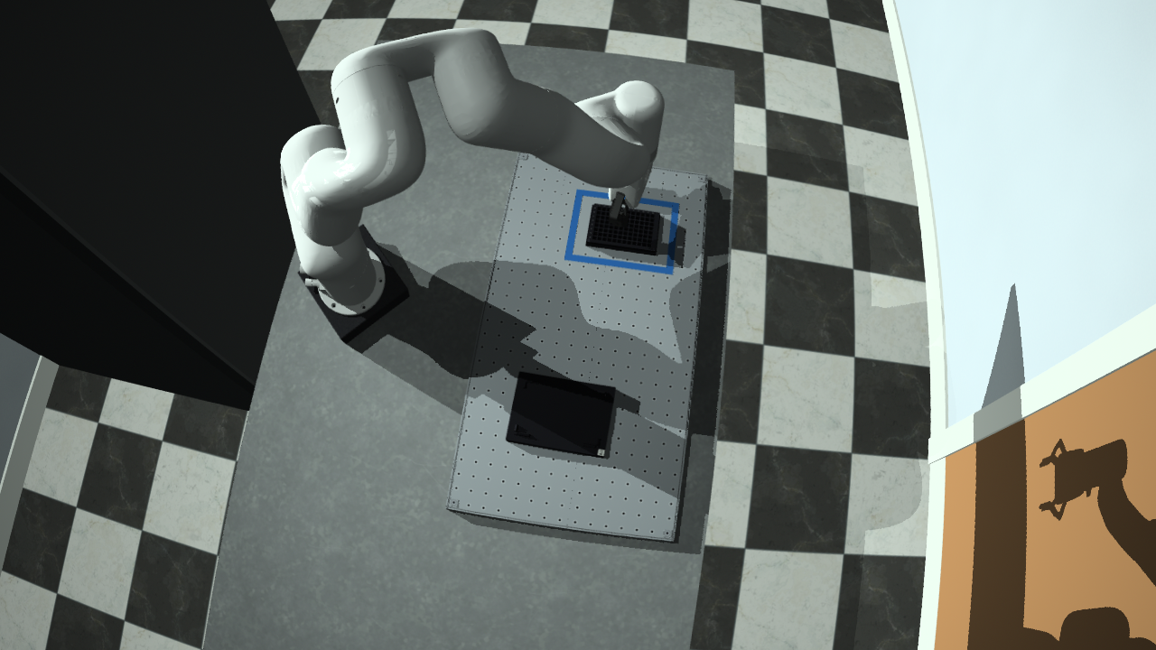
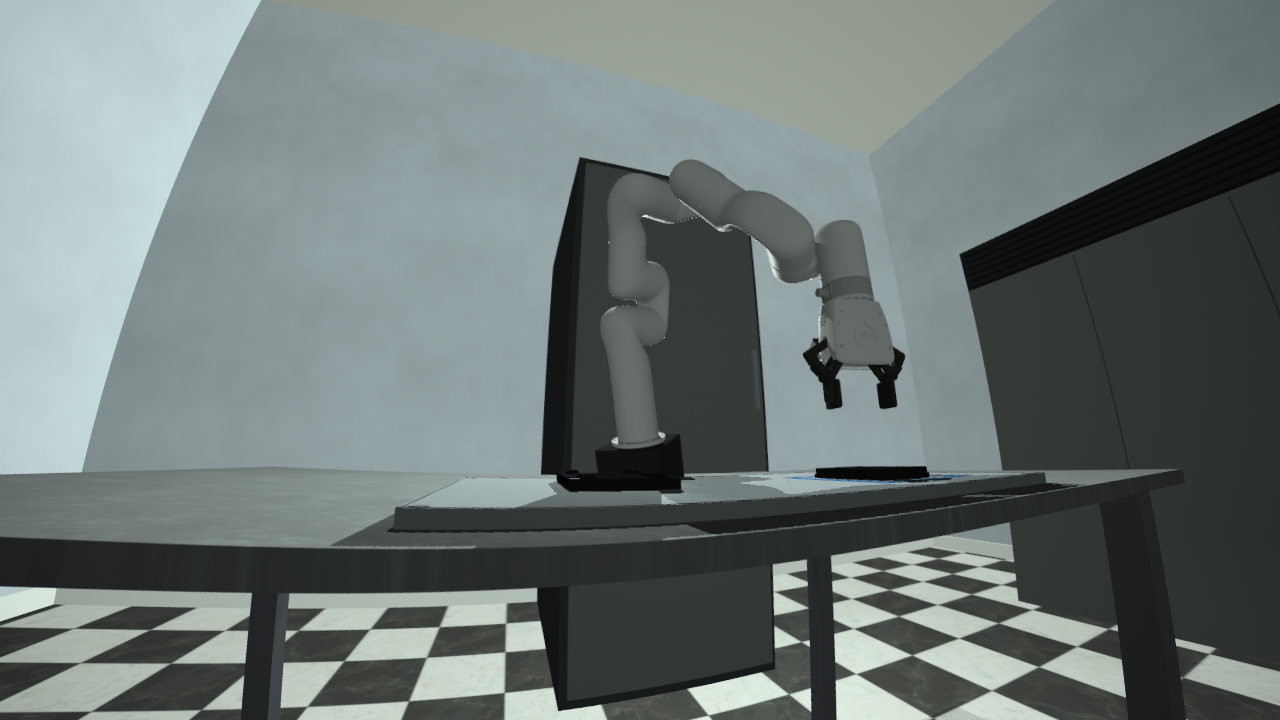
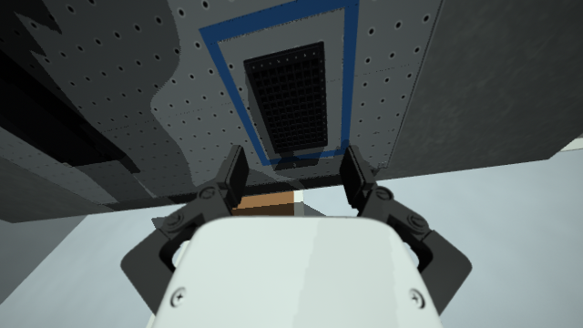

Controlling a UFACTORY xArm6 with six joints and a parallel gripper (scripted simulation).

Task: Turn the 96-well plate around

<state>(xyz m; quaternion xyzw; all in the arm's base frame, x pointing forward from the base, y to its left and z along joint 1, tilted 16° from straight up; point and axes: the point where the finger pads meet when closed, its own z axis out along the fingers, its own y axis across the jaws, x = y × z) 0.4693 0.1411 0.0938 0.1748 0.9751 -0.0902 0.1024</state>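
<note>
The black 96-well plate lies 10 cm below my hand. From my hand the other things lie so: small white A1 mark (6 cm behind, 41 cm to the right, 10 cm below); black plate nest N1 (12 cm behind, 34 cm to the right, 10 cm below).
</note>
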